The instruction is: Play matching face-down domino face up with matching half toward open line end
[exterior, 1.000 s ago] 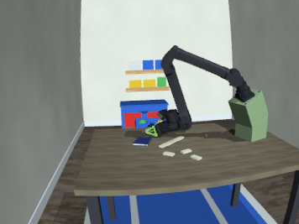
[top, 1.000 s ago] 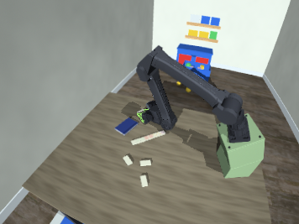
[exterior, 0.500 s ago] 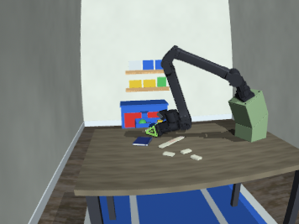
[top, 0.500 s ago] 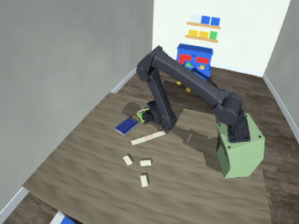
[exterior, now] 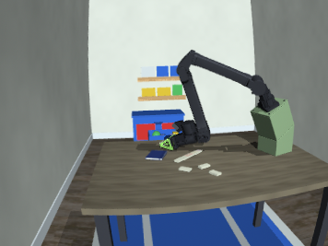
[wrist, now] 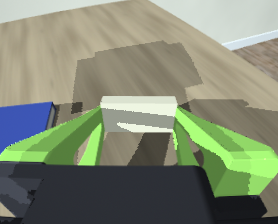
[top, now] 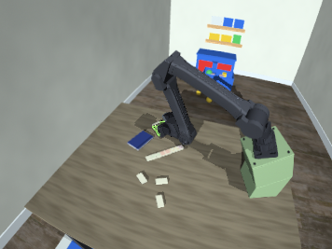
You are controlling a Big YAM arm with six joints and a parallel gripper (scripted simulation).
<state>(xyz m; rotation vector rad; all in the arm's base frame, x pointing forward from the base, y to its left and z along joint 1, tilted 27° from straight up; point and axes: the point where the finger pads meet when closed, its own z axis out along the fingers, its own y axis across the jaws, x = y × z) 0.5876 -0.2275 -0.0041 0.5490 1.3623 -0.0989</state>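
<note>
Now: the domino right at my hand.
</note>
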